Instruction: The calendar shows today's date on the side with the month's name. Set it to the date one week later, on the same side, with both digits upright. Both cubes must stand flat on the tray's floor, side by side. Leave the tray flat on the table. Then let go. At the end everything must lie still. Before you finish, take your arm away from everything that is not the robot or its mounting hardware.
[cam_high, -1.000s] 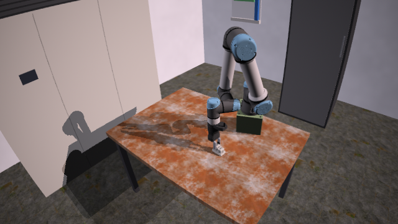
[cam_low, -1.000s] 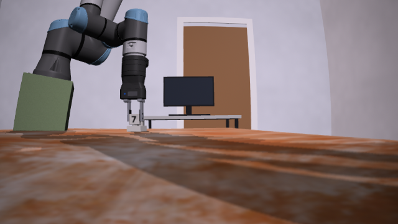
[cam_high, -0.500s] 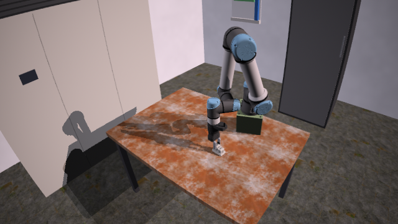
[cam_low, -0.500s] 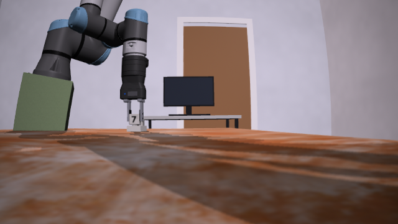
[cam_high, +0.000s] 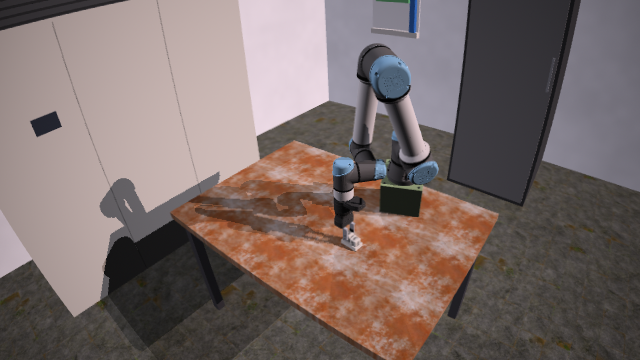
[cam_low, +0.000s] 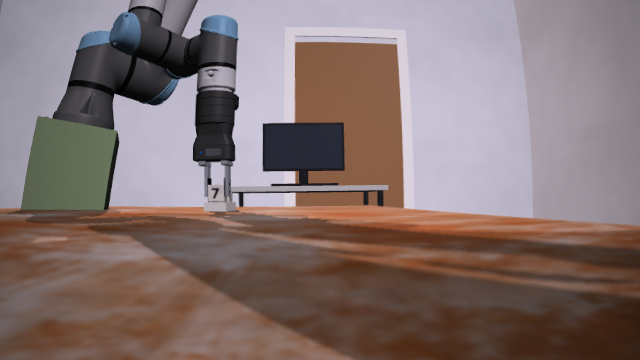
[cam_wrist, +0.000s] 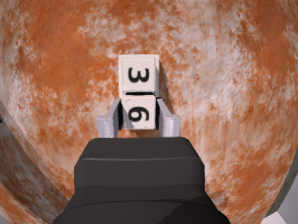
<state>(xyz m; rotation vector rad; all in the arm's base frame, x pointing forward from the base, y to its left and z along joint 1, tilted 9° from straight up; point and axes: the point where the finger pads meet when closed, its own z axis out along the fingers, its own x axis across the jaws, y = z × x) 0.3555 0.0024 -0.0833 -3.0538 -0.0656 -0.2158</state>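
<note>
My gripper is now 2 cm to the right of the white tray and 4 cm above it.
</note>
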